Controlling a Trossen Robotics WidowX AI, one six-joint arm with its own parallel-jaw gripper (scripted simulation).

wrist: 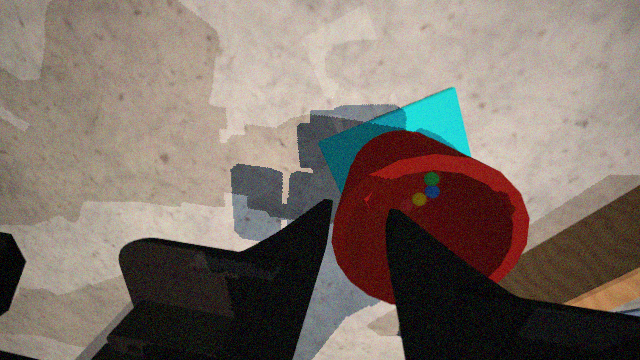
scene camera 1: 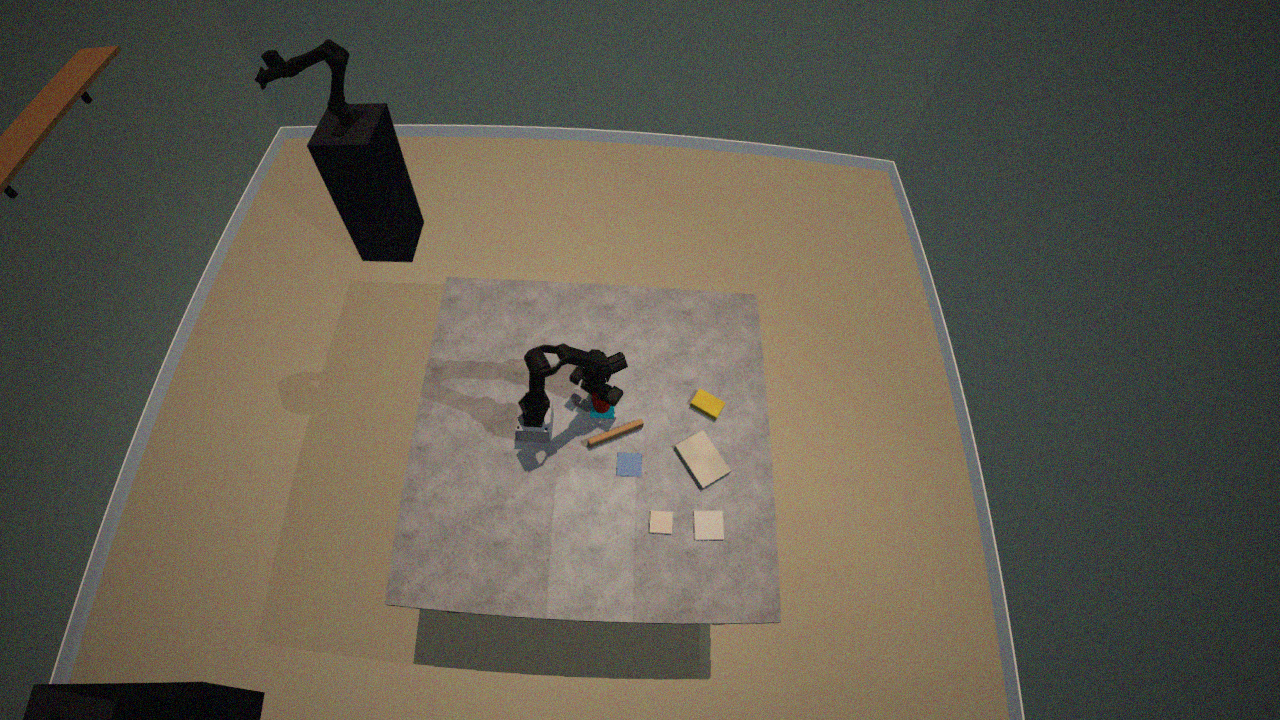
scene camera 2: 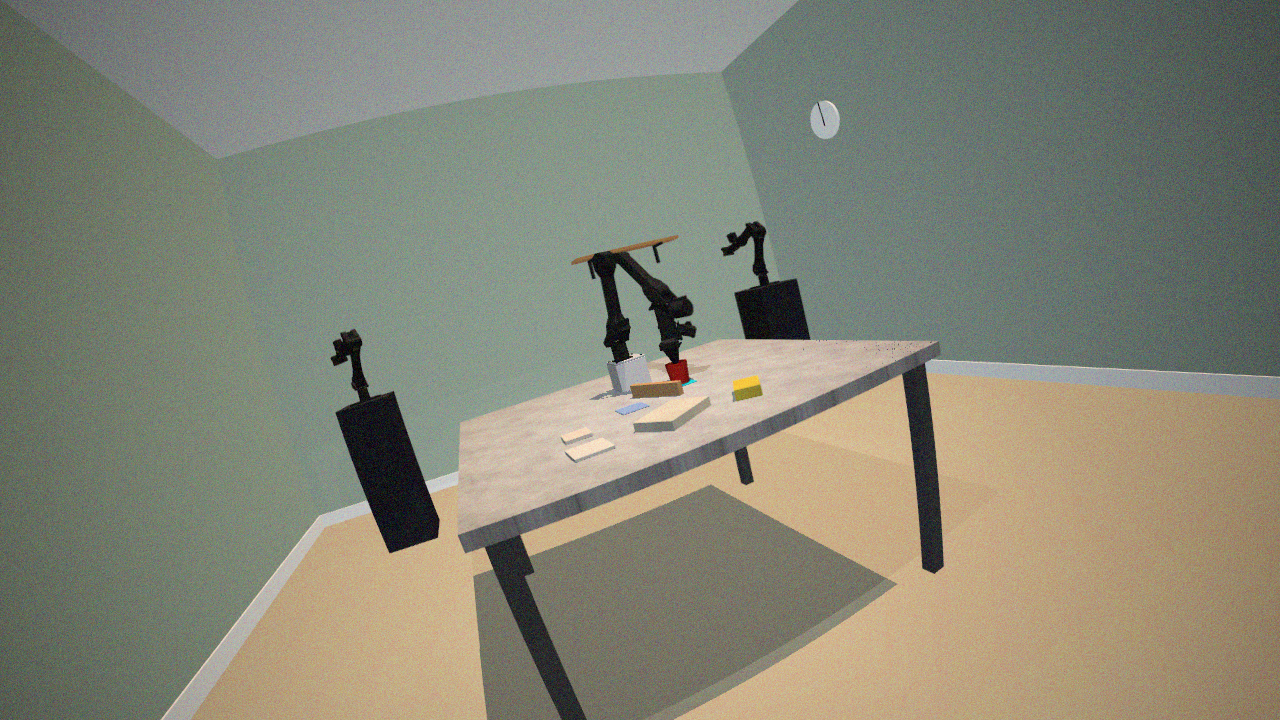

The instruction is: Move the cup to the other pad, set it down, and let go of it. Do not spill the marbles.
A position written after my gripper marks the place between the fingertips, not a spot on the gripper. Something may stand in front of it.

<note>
I see my gripper [scene camera 2: 677,365], a red cup [wrist: 479,215], a beige slab [scene camera 1: 701,458], a cyan pad [wrist: 438,116] and a wooden bar [scene camera 2: 667,388].
The beige slab also shows in scene camera 2 [scene camera 2: 673,414]. My gripper shows as well in the wrist view [wrist: 359,212] and in scene camera 1 [scene camera 1: 596,396]. The wooden bar also shows in the wrist view [wrist: 583,265]. The wrist view misses the beige slab: it is out of frame.
</note>
